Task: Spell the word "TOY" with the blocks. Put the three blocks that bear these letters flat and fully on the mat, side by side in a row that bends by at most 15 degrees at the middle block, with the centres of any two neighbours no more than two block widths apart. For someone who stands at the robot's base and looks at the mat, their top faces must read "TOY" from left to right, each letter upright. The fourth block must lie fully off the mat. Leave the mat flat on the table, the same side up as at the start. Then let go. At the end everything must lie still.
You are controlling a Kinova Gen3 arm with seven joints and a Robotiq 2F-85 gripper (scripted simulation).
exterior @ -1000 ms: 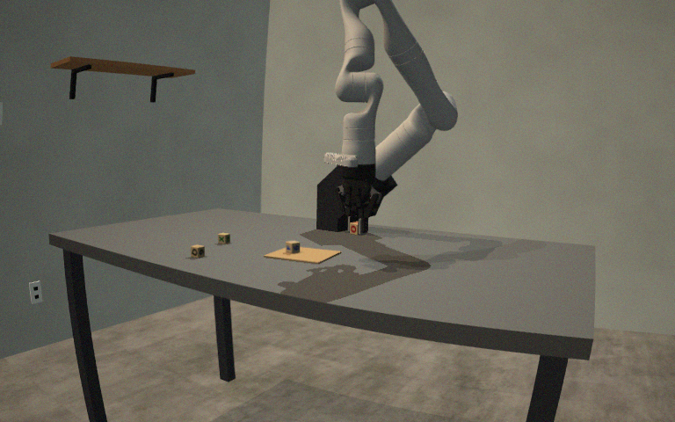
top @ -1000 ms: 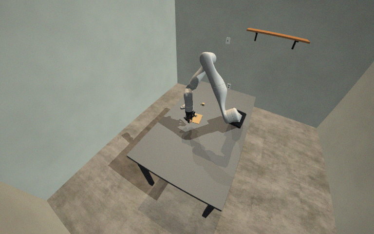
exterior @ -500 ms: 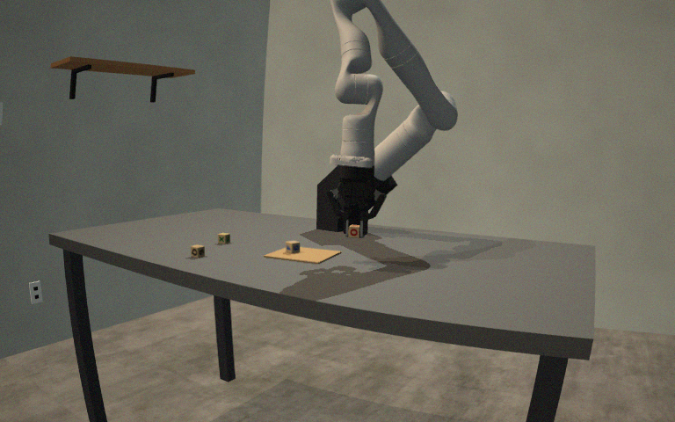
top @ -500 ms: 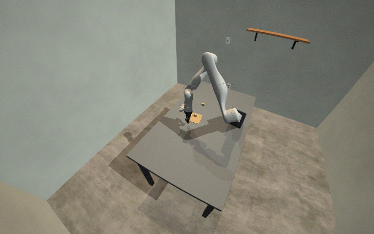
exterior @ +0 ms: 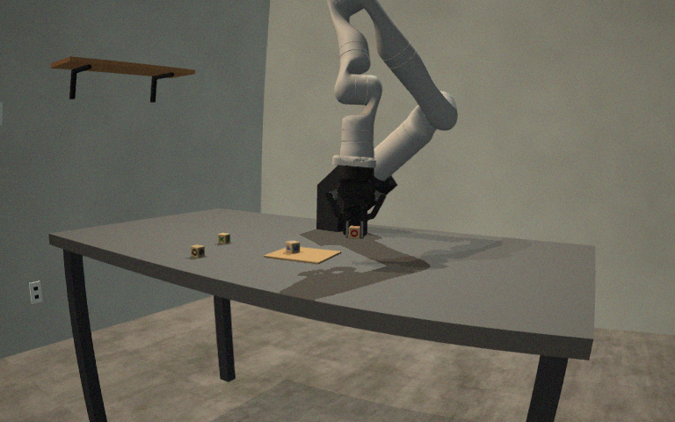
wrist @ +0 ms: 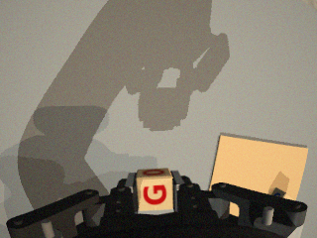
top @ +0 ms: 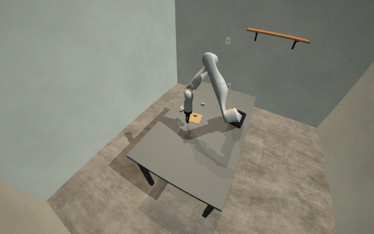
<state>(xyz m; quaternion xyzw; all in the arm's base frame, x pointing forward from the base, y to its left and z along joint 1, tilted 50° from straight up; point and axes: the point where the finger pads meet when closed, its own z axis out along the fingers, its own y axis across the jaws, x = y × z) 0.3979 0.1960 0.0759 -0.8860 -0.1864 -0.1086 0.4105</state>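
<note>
My hand is 10 mm above the block. The rest, counted from my hand: tan mat (140 mm to the right, 70 mm below, 10 mm ahead).
</note>
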